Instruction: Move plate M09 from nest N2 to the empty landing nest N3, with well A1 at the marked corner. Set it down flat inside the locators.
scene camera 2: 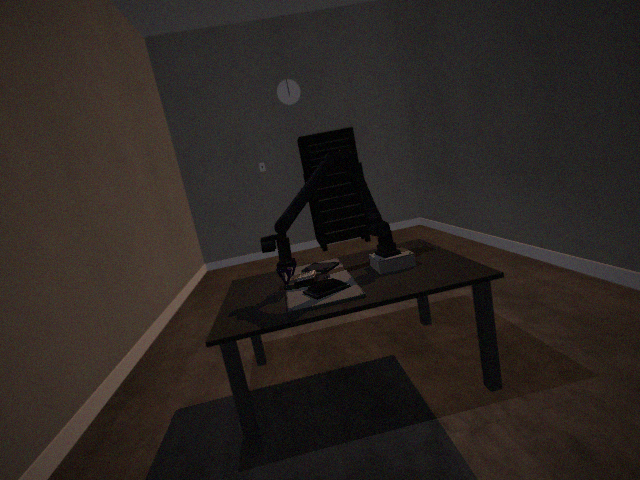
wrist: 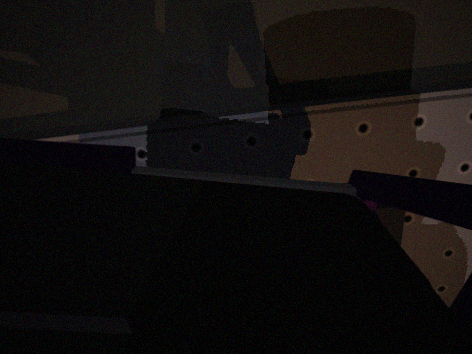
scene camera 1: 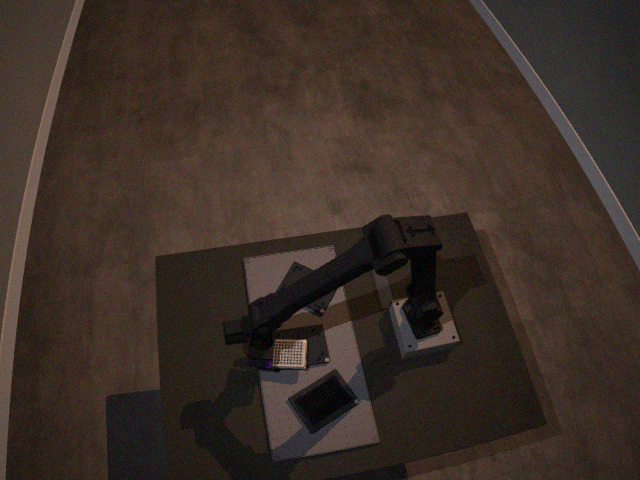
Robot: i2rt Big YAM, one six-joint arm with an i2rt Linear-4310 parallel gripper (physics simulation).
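Note:
Plate M09 (scene camera 1: 290, 353) (scene camera 2: 304, 276) is a pale well plate with a grid of wells and a purple mark (scene camera 1: 268, 365) at its left corner. It sits over the left part of the dark nest N2 (scene camera 1: 318, 341). My gripper (scene camera 1: 262, 355) (scene camera 2: 286, 274) (wrist: 245, 175) is shut on the plate's left end. In the wrist view the plate (wrist: 228, 247) fills the lower frame as a dark slab with a grey edge. The empty landing nest N3 (scene camera 1: 298, 406) is a dark frame in front of it, turned at an angle.
A light perforated board (scene camera 1: 320, 436) (wrist: 362, 152) carries the nests on a dark table (scene camera 1: 465, 371) (scene camera 2: 439, 273). A third dark nest (scene camera 1: 295, 272) lies at the back, partly under the arm. The arm's white base block (scene camera 1: 449, 338) (scene camera 2: 392, 262) stands to the right.

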